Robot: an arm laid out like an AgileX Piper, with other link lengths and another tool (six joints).
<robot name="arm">
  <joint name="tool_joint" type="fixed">
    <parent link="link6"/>
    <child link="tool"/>
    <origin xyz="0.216 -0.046 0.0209" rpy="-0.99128 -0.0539 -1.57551"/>
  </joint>
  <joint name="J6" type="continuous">
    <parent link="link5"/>
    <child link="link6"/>
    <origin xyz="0.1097 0 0.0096"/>
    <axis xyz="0.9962 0 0.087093"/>
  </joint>
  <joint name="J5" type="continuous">
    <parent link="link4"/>
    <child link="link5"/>
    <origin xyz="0 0 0"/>
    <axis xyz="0 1 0"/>
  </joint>
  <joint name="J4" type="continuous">
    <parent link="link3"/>
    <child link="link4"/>
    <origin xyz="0.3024 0 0.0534"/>
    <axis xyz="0.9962 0 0.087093"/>
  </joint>
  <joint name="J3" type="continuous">
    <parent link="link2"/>
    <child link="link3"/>
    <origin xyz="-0.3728 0 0.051"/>
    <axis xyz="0 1 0"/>
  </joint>
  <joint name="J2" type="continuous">
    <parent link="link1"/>
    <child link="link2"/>
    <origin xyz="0 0 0"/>
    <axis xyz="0 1 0"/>
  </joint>
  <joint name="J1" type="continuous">
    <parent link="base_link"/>
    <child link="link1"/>
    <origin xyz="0 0 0.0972"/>
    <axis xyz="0 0 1"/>
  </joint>
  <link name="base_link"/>
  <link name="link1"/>
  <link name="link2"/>
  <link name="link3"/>
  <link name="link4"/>
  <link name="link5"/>
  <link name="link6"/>
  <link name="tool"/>
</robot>
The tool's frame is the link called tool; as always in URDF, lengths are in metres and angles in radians. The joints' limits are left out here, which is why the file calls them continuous.
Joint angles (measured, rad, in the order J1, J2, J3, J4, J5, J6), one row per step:
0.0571 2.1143 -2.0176 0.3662 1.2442 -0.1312
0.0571 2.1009 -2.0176 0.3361 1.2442 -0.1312
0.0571 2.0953 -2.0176 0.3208 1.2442 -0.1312
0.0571 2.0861 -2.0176 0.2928 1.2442 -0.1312
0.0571 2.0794 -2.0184 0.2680 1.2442 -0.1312
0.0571 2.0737 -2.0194 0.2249 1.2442 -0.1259
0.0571 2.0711 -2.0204 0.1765 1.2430 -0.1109
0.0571 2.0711 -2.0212 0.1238 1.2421 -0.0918
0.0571 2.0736 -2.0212 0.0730 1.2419 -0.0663
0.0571 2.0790 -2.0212 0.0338 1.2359 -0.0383
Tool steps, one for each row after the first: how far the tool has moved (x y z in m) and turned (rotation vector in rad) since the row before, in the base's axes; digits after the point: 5 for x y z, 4 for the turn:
0.00030 -0.00915 0.00684 -0.0293 -0.0151 0.0001
0.00016 -0.00467 0.00279 -0.0150 -0.0065 -0.0001
0.00029 -0.00858 0.00461 -0.0274 -0.0108 -0.0004
0.00048 -0.00762 0.00368 -0.0243 -0.0089 -0.0006
0.00066 -0.01333 0.00272 -0.0409 -0.0078 -0.0061
0.00080 -0.01509 0.00120 -0.0429 -0.0044 -0.0157
0.00062 -0.01647 0.00008 -0.0458 -0.0016 -0.0197
-0.00006 -0.01592 -0.00126 -0.0419 0.0023 -0.0256
0.00146 -0.01222 -0.00210 -0.0292 -0.0008 -0.0277

